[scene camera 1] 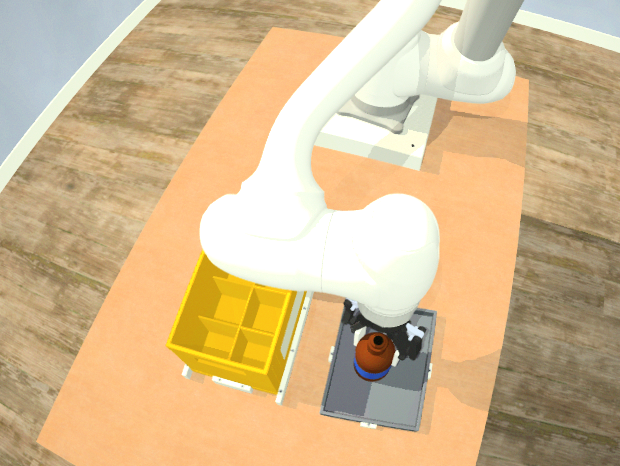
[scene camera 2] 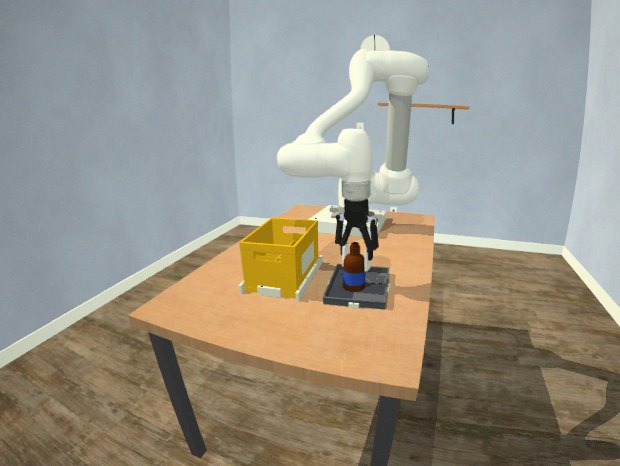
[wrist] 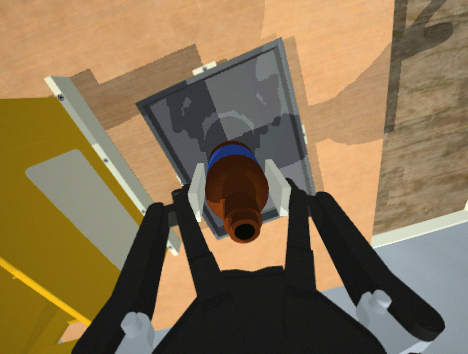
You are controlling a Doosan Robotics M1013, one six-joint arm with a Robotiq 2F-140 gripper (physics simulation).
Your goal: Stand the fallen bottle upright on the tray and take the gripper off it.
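Places are measured from the arm's base along level axes (x left, y back, z up), in metres.
Where they show: gripper, between the fingertips: (scene camera 2: 356, 267) (wrist: 235, 172); arm's base, origin of its link: (scene camera 1: 379, 103).
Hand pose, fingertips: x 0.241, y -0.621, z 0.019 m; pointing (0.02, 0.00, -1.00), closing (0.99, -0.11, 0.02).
Observation:
Each offset is from my fingertips to the top centre of the thing.
The brown bottle @(dx -0.002, dy -0.013, dz +0.089 m) (scene camera 1: 373, 359) (scene camera 2: 353, 277) (wrist: 235, 182) with a blue band stands upright or nearly so over the grey tray @(dx +0.014, dy -0.006, dz -0.046 m) (scene camera 1: 390, 405) (scene camera 2: 335, 302) (wrist: 250, 75), neck up. Its base looks to be at the tray floor in scene camera 2; the views do not show clearly whether it bears on the floor. My gripper (scene camera 1: 377, 346) (scene camera 2: 356, 259) (wrist: 235, 172) points down from behind the bottle, its pale pads on both sides of the bottle's upper body. It is shut on the bottle. In the wrist view the open mouth faces the camera.
A yellow crate @(dx -0.260, dy -0.033, dz +0.104 m) (scene camera 1: 255, 377) (scene camera 2: 270, 275) (wrist: 30, 130) with compartments stands left of the tray in the scene views. A pale rail @(dx -0.163, dy -0.013, dz -0.041 m) (scene camera 1: 294, 350) (wrist: 90, 132) runs along the crate's side facing the tray. Small pale blocks sit against the tray's outer walls.

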